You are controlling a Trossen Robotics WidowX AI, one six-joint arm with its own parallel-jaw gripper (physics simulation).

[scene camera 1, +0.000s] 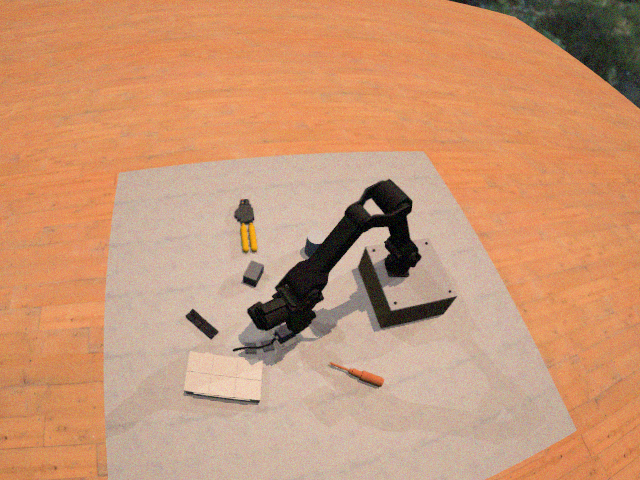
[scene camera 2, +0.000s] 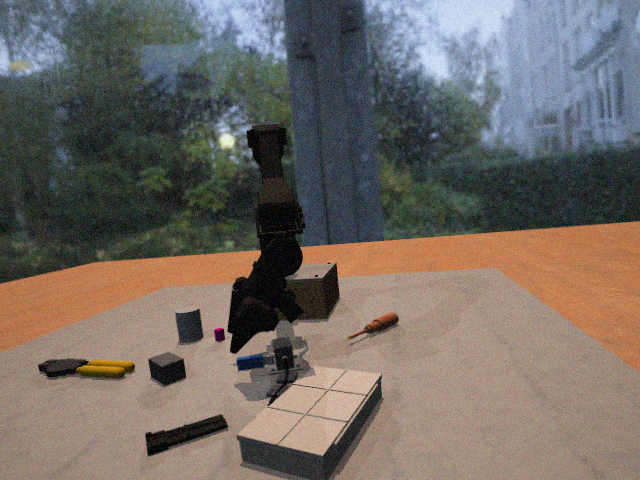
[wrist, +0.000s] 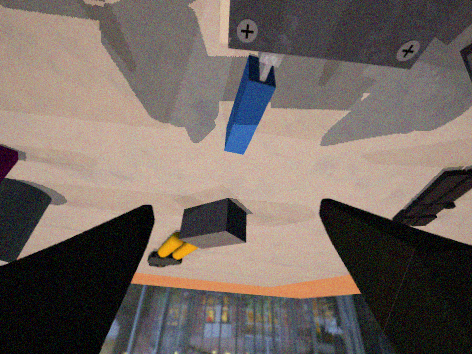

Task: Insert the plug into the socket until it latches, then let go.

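Where they show: gripper, fingertip midpoint: [scene camera 2: 230, 342] [wrist: 237, 209]; arm's base, link origin: [scene camera 1: 396, 267].
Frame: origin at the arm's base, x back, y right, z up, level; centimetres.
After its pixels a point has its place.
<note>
The plug [scene camera 2: 250, 362] @[x -33.9, y -10.5, z -9.1 cm] [wrist: 248, 105] @[x -32.8, y -11.2, z -8.3 cm] has a long blue body and a clear tip. It lies low, its tip pointing at the socket [scene camera 1: 284, 335] @[x -32.0, y -17.8, z -6.0 cm] [scene camera 2: 282, 353] @[x -33.7, y -17.1, z -7.1 cm] [wrist: 320, 30] @[x -31.7, y -15.1, z -6.0 cm], a dark grey housing with screws on top and a black cable. The clear tip reaches the housing's edge in the wrist view; how deep it sits is hidden. The arm hides the plug in scene camera 1. My gripper [wrist: 237, 209] @[x -35.0, y -7.7, z -5.0 cm] is open and empty, its two black fingers wide apart. In the wrist view the plug lies beyond the fingertips, not between them.
A dark cube [scene camera 1: 253, 273] @[x -40.0, y 2.1, z -6.9 cm] [scene camera 2: 166, 367] @[x -42.3, y 1.0, z -7.4 cm] [wrist: 207, 222] @[x -38.4, y 1.9, z -8.2 cm], black bar [scene camera 1: 201, 323] @[x -54.3, y -13.3, z -9.5 cm] [scene camera 2: 186, 435] @[x -55.1, y -13.9, z -9.6 cm], yellow-handled pliers [scene camera 1: 244, 212] @[x -43.5, y 27.6, z -8.8 cm] [scene camera 2: 105, 369] @[x -43.4, y 15.3, z -8.6 cm], grey cylinder [scene camera 2: 189, 325] @[x -23.6, y 11.6, z -6.5 cm] [wrist: 22, 215] @[x -23.3, y 11.3, z -7.5 cm], magenta piece [scene camera 2: 219, 334] @[x -22.0, y 4.8, z -8.8 cm], orange screwdriver [scene camera 1: 368, 377] @[x -10.8, y -29.9, z -7.8 cm] [scene camera 2: 381, 323] @[x -12.6, y -29.7, z -8.4 cm] and tiled box [scene camera 1: 222, 379] @[x -47.9, y -30.2, z -7.0 cm] [scene camera 2: 315, 403] @[x -48.4, y -29.2, z -6.9 cm] lie around.
</note>
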